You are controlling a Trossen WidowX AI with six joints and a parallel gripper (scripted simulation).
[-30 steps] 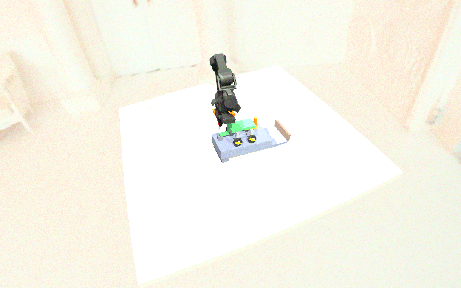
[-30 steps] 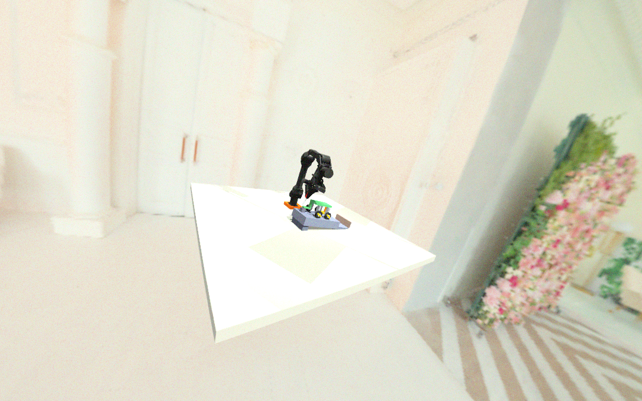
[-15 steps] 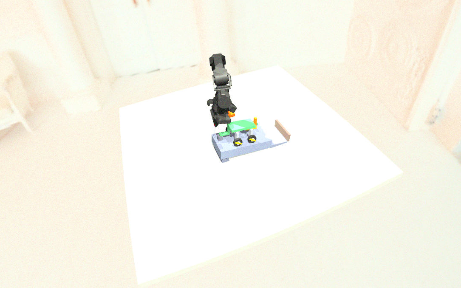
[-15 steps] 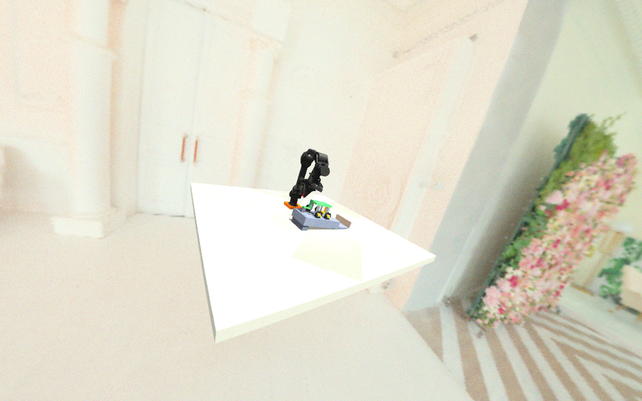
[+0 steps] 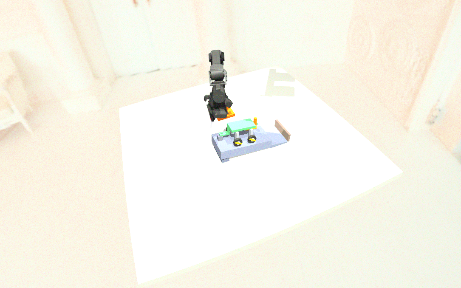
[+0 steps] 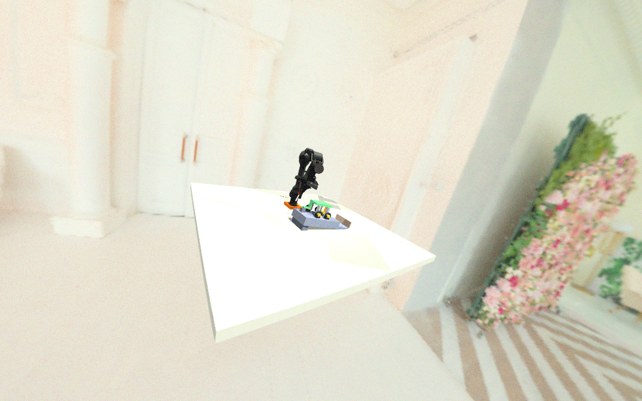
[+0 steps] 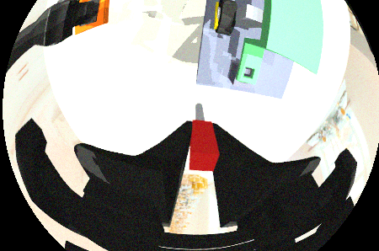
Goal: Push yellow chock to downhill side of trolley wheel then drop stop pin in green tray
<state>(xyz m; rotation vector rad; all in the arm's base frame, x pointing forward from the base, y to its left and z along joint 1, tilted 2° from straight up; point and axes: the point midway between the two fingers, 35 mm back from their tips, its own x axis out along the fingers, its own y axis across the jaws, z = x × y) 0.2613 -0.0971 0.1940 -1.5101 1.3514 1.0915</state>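
Now: gripper tip 7 cm past the green tray, 21 cm to the right of it and 18 cm above it. Also, from my gripper tip: red-headed stop pin: right at my gripper tip; then grey-blue ramp: 6 cm ahead, 13 cm to the left, 13 cm below; then trolley: 6 cm ahead, 13 cm to the left, 7 cm below.
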